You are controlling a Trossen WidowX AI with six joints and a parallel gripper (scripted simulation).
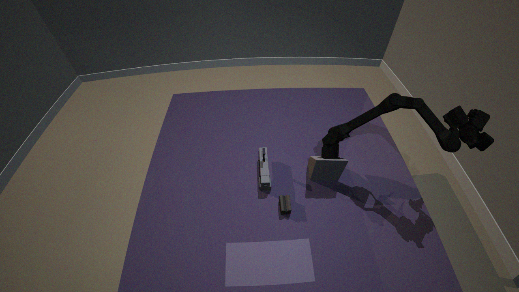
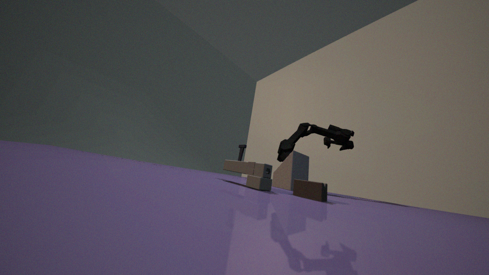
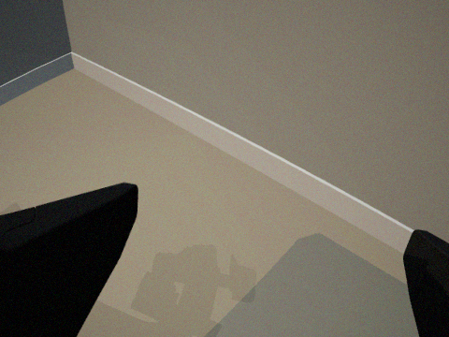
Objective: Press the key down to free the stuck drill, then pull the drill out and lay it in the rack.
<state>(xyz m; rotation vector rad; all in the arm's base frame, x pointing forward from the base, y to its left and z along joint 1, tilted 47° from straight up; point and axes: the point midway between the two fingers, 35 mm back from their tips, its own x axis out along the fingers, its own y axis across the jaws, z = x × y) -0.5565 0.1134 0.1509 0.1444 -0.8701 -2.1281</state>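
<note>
Right now the small dark key is 85 cm ahead of my gripper tip, 5 cm to the left of it and 22 cm below it. The rest, counted from my gripper tip: rack 75 cm ahead, 24 cm to the left, 30 cm below; then drill 84 cm ahead, 10 cm to the left, 27 cm below; then grey housing 85 cm ahead, 8 cm to the left, 27 cm below.
</note>
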